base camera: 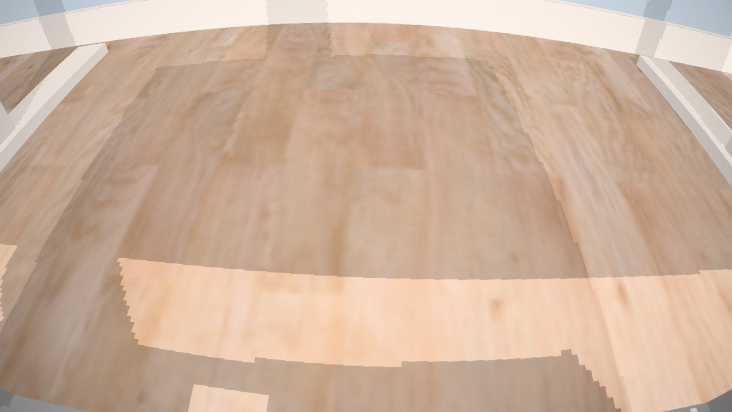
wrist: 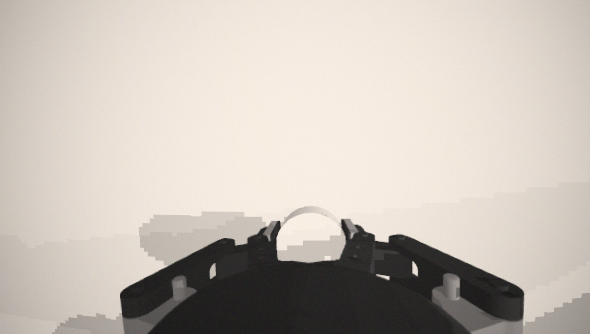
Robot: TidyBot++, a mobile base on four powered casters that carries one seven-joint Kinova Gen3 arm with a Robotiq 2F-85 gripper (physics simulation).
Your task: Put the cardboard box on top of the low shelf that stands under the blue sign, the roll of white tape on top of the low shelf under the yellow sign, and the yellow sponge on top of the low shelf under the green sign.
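Places are measured from the arm's base along level axes (x ahead, y right, z down), in metres.
Pixels of known places: gripper, between the fingertips: (wrist: 310, 231).
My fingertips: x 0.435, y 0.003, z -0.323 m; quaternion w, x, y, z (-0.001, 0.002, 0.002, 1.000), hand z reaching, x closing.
Behind a point stands the place of what it marks.
The roll of white tape (wrist: 311, 209) {z -0.337, x 0.433, y 0.024 m} is at the lower middle of the wrist view. Its curved edge shows as a thin pale arc against a surface of nearly the same colour. My gripper (wrist: 310, 231) {z -0.323, x 0.435, y 0.003 m} is shut on the roll, with a fingertip against its left side and one against its right side. The lower part of the roll is hidden behind the dark gripper body. The cardboard box, the yellow sponge and the three signs do not show in either view.
A pale surface (wrist: 300, 110) {z -0.323, x 0.438, y 0.101 m} with grey shadows lies under the tape. In the base view, white bars (base camera: 61, 92) {z 0.383, x 0.705, y -0.582 m} (base camera: 686, 110) {z 0.375, x 0.648, y 0.581 m} run along the wood floor (base camera: 389, 204) {z 0.397, x 0.429, y 0.029 m} at left and right. A cream strip (base camera: 409, 12) {z 0.369, x 0.931, y 0.088 m} crosses the far side, below a blue wall.
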